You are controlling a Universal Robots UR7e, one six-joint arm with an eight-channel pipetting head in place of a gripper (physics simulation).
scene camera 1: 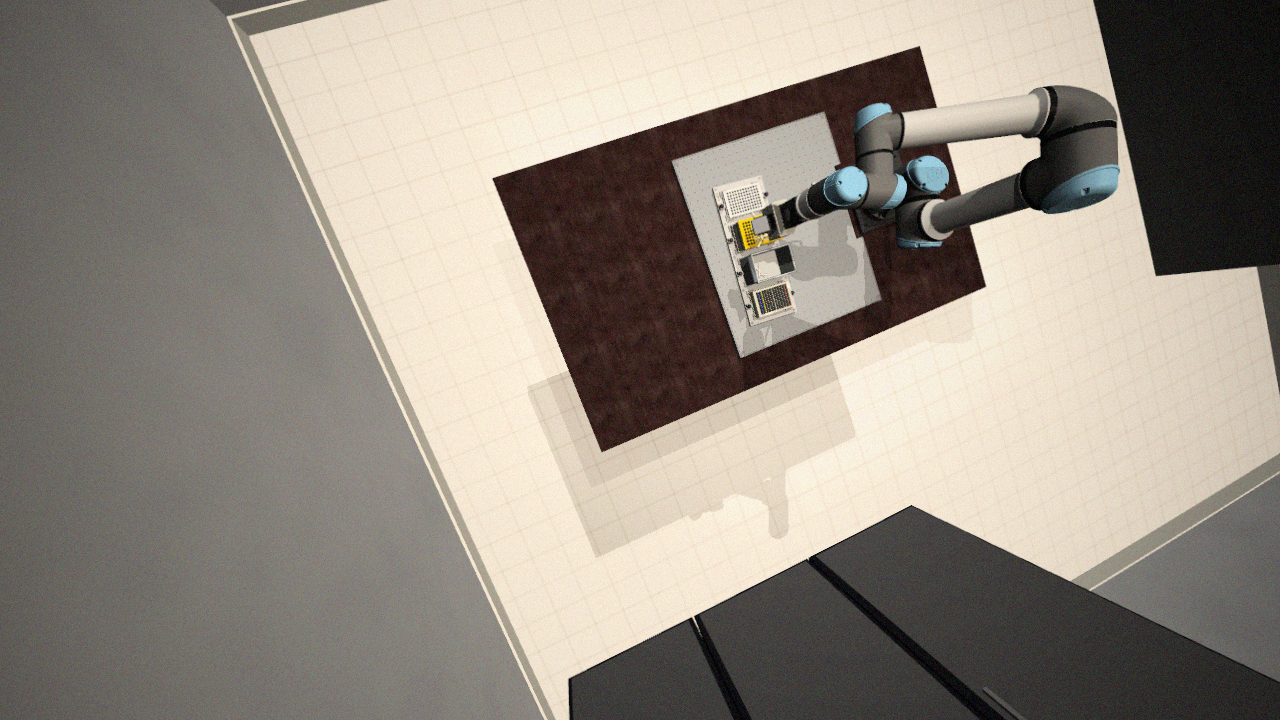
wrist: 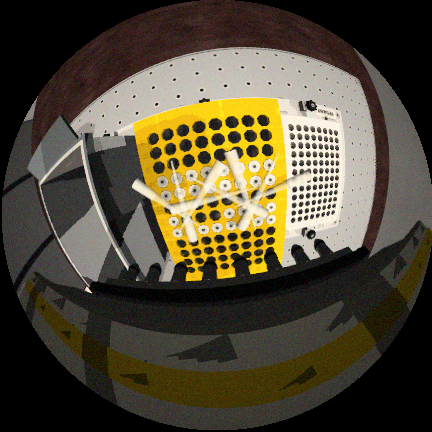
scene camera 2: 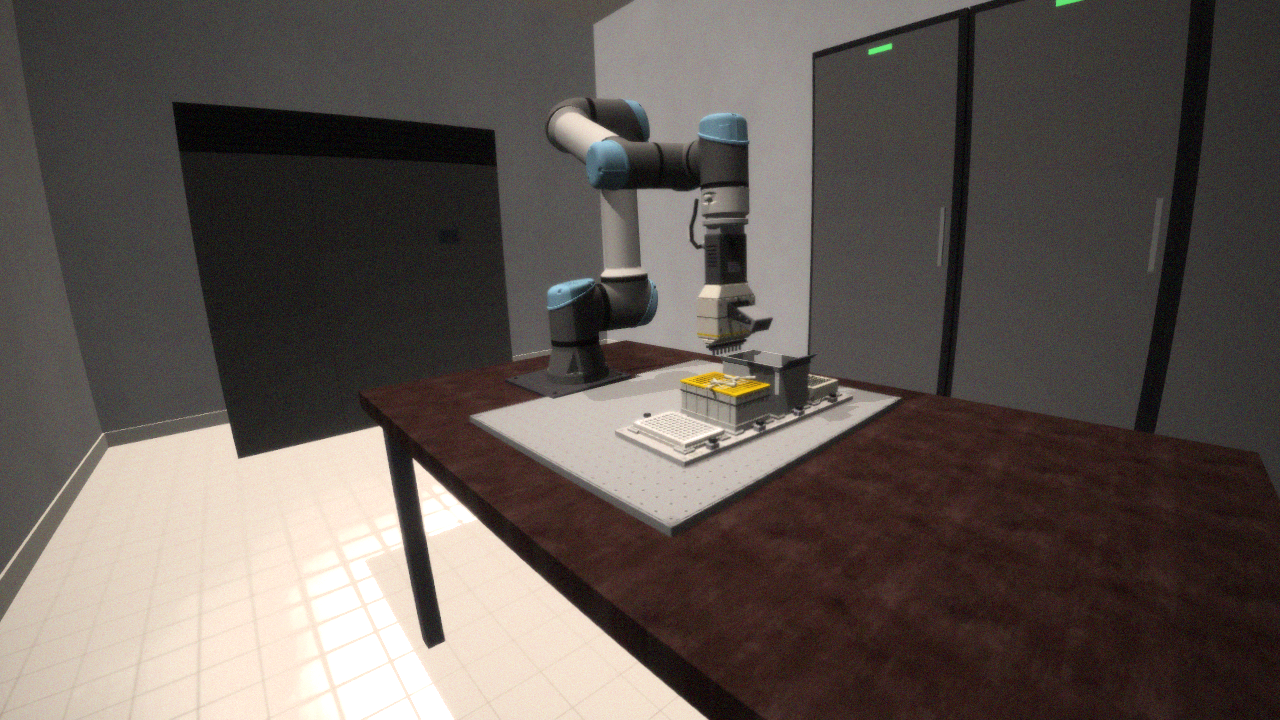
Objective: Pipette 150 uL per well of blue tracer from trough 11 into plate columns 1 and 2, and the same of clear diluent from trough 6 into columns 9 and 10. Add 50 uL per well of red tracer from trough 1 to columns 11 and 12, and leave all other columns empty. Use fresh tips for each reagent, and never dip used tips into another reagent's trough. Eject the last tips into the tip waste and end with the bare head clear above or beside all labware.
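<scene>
The pipetting head [scene camera 1: 776, 221] [scene camera 2: 726, 349] [wrist: 225, 270] hangs above the tip rack; its row of black nozzles shows bare in the wrist view. The yellow tip rack [scene camera 1: 744, 234] [scene camera 2: 716, 409] [wrist: 210, 111] has three empty rows at its far end, then rows with seated tips, mixed filled and empty holes, and empty rows nearest the head. Several loose tips [wrist: 231, 161] [scene camera 2: 726, 380] lie crossed on its top; one points over the white plate. The white plate [scene camera 1: 742, 198] [scene camera 2: 677, 428] [wrist: 315, 175] has dark wells. The trough labware [scene camera 1: 773, 300] has coloured stripes; individual troughs are too small to identify.
A tall grey open bin [scene camera 1: 754, 269] [scene camera 2: 792, 385] [wrist: 115, 195] stands between the tip rack and the striped labware. All sit in a row on a white carrier above a grey perforated board [scene camera 1: 702, 170] [scene camera 2: 572, 456]. Black clamp knobs [wrist: 311, 105] stick up at the plate's ends.
</scene>
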